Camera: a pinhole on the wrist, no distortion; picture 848 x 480 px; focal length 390.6 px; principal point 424.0 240.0 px. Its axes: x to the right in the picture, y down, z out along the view. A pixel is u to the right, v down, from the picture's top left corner.
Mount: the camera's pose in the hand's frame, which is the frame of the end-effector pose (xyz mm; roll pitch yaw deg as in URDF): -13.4 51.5 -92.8 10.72 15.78 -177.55
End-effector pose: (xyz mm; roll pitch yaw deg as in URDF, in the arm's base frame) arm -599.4 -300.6 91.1 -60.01 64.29 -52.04
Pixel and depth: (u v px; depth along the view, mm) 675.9 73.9 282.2
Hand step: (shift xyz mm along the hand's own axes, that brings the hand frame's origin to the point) -264.9 211.3 103.1
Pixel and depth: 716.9 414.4 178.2
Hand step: -191.5 -1.2 53.6
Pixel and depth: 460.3 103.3 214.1
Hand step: -90.7 161.7 90.8
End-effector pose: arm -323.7 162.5 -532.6 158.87 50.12 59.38
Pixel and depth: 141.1 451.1 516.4
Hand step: 201.8 -117.6 547.1
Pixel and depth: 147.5 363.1 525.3
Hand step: 198.3 -4.5 534.6
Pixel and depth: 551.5 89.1 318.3
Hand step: -199.7 223.7 157.9
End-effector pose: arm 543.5 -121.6 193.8 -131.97 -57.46 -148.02
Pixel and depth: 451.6 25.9 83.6
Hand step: -41.7 110.9 -23.6
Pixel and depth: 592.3 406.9 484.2
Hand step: -348.9 -76.2 345.3
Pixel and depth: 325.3 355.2 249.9
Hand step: -22.0 25.2 173.9
